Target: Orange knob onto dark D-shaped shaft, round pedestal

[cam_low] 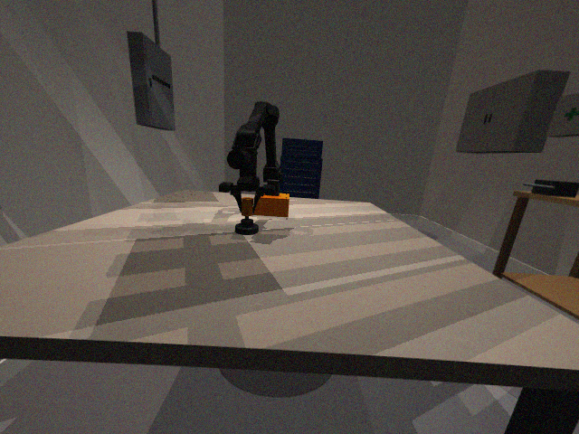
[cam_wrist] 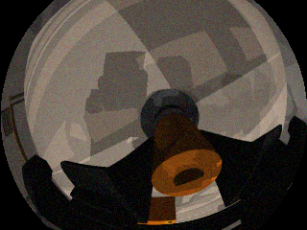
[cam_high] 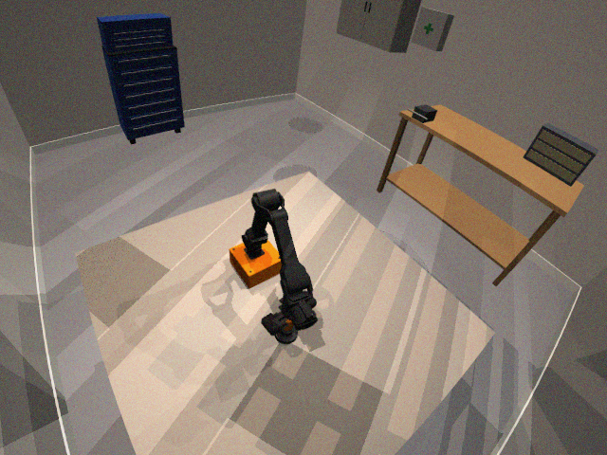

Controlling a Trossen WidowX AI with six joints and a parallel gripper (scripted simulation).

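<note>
Now: gripper tip 2 cm below the knob. The rest, counted from my gripper tip: dark round pedestal: 4 cm below.
</note>
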